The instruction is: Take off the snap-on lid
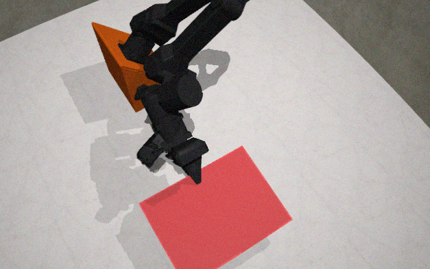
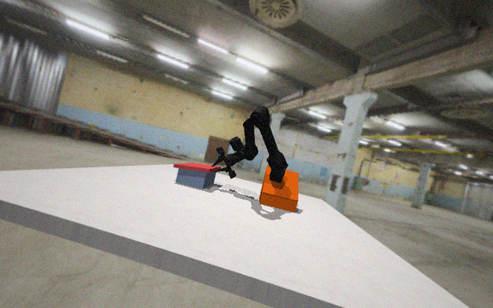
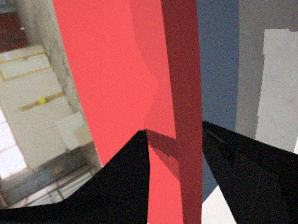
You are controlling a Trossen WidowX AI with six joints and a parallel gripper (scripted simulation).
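The red lid lies 8 cm ahead of my gripper tip. Also, from my gripper tip: storage box (8 cm ahead, 5 cm below).
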